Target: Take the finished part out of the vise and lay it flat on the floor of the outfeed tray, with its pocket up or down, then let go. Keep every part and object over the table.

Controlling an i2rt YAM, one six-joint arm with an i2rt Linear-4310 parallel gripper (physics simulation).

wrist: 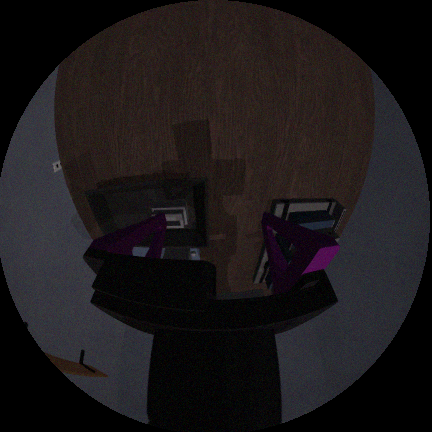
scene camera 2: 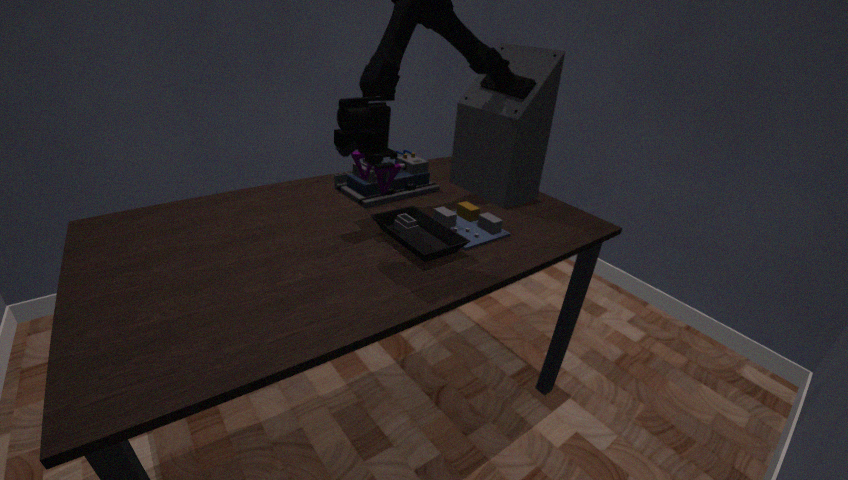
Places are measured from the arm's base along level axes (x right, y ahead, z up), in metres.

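Pixels of known places: gripper, fingertip midpoint: (wrist: 213, 217) (scene camera 2: 373, 185); arm's base, origin of the base link: (scene camera 2: 507, 84).
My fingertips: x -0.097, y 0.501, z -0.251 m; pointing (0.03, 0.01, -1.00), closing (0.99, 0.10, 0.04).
Observation:
Ahead of a thing's pixels: the offset from my fingertips to its top centre.
The black outfeed tray (scene camera 2: 431, 240) (wrist: 201, 215) lies on the table and holds a grey part @[dx -0.068, dy -0.064, dz -0.074 m] (scene camera 2: 406, 220) (wrist: 175, 220), flat, with its rectangular pocket up. The blue vise @[dx +0.239, dy -0.166, dz -0.021 m] (scene camera 2: 418, 179) (wrist: 312, 223) stands behind the tray in the scene view and to the right in the wrist view. My gripper (scene camera 2: 374, 184) (wrist: 213, 217) is open, its magenta fingers wide apart and pointing down, low at the vise in the scene view. The fingers and gripper body cover much of the vise, and the part in its jaws cannot be made out. No part shows between the fingers in the wrist view.
A blue plate @[dx -0.104, dy -0.235, dz -0.112 m] (scene camera 2: 490, 236) beside the tray holds a light block @[dx -0.064, dy -0.189, dz -0.076 m] (scene camera 2: 445, 215), a yellow block @[dx -0.056, dy -0.278, dz -0.077 m] (scene camera 2: 468, 211) and a grey block @[dx -0.145, dy -0.287, dz -0.076 m] (scene camera 2: 490, 223). The tall grey pedestal (scene camera 2: 484, 148) with the arm's base stands behind it. The table's edge (scene camera 2: 535, 268) runs along the plate's near side.

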